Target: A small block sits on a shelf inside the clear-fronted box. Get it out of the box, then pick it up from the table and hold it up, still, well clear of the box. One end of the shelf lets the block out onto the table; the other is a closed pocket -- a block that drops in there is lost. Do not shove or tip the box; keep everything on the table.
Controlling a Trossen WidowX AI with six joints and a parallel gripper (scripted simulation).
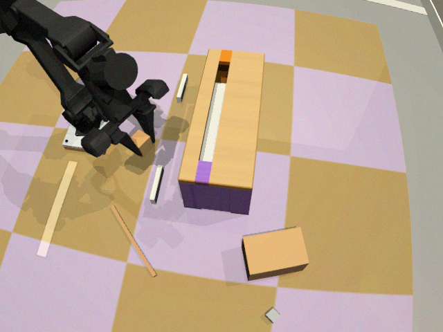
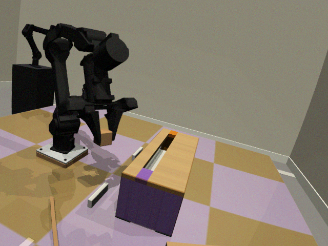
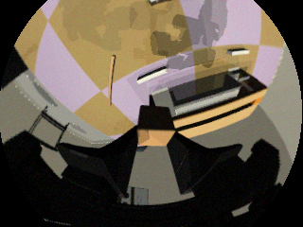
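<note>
Right now the tan block is 10 mm behind my gripper tip, 10 mm to the left of it and 10 mm above it. From my gripper tip the other things lie so: tan slab (250 mm ahead, 160 mm to the right, 140 mm below); thin wooden stick (50 mm behind, 130 mm to the right, 170 mm below); long box (120 mm ahead, 140 mm to the left, 110 mm below).
</note>
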